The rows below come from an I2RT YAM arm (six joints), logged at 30 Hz.
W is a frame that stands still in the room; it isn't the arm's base.
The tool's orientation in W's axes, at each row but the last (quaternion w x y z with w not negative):
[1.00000 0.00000 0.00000 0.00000]
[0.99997 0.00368 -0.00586 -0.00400]
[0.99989 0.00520 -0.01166 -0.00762]
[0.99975 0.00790 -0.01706 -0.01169]
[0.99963 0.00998 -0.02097 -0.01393]
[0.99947 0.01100 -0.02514 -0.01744]
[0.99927 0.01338 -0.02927 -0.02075]
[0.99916 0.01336 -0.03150 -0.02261]
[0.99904 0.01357 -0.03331 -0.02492]
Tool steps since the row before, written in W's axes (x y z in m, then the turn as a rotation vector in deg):
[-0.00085 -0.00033 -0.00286 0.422 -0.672 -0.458]
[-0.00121 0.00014 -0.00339 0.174 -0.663 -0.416]
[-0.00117 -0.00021 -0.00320 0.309 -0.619 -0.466]
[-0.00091 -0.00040 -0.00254 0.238 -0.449 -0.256]
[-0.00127 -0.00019 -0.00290 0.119 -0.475 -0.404]
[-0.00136 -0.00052 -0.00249 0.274 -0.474 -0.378]
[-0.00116 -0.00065 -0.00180 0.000 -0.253 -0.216]
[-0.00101 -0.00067 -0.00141 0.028 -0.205 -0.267]
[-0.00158 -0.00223 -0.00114 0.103 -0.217 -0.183]
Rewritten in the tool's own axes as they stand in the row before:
[-0.00085 -0.00033 -0.00286 0.422 -0.672 -0.458]
[-0.00125 0.00011 -0.00338 0.174 -0.665 -0.413]
[-0.00124 -0.00026 -0.00317 0.308 -0.619 -0.467]
[-0.00099 -0.00046 -0.00250 0.240 -0.447 -0.257]
[-0.00138 -0.00028 -0.00284 0.115 -0.480 -0.399]
[-0.00146 -0.00062 -0.00241 0.271 -0.473 -0.381]
[-0.00123 -0.00075 -0.00171 -0.002 -0.259 -0.209]
[-0.00106 -0.00075 -0.00133 0.021 -0.211 -0.263]
[-0.00154 -0.00234 -0.00097 0.102 -0.217 -0.184]

